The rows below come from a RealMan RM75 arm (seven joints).
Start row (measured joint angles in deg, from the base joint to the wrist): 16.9, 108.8, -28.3, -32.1, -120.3, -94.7, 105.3
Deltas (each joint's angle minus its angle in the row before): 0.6, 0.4, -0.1, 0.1, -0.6, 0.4, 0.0; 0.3, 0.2, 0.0, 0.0, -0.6, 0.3, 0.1; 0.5, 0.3, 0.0, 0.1, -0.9, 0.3, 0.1; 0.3, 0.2, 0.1, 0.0, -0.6, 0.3, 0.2; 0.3, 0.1, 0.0, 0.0, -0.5, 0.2, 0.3; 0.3, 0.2, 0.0, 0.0, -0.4, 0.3, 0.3; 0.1, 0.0, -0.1, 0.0, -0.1, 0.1, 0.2; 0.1, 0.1, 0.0, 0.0, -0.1, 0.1, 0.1; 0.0, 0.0, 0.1, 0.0, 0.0, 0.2, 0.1; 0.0, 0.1, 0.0, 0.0, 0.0, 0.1, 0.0; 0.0, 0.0, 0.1, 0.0, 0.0, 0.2, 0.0
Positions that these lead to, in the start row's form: 17.5, 109.2, -28.4, -32.0, -120.9, -94.3, 105.3; 17.8, 109.4, -28.4, -32.0, -121.5, -94.0, 105.4; 18.3, 109.7, -28.4, -31.9, -122.4, -93.7, 105.5; 18.6, 109.9, -28.3, -31.9, -123.0, -93.4, 105.7; 18.9, 110.0, -28.3, -31.9, -123.5, -93.2, 106.0; 19.2, 110.2, -28.3, -31.9, -123.9, -92.9, 106.3; 19.3, 110.2, -28.4, -31.9, -124.0, -92.8, 106.5; 19.4, 110.3, -28.4, -31.9, -124.1, -92.7, 106.6; 19.4, 110.3, -28.3, -31.9, -124.1, -92.5, 106.7; 19.4, 110.4, -28.3, -31.9, -124.1, -92.4, 106.7; 19.4, 110.4, -28.2, -31.9, -124.1, -92.2, 106.7
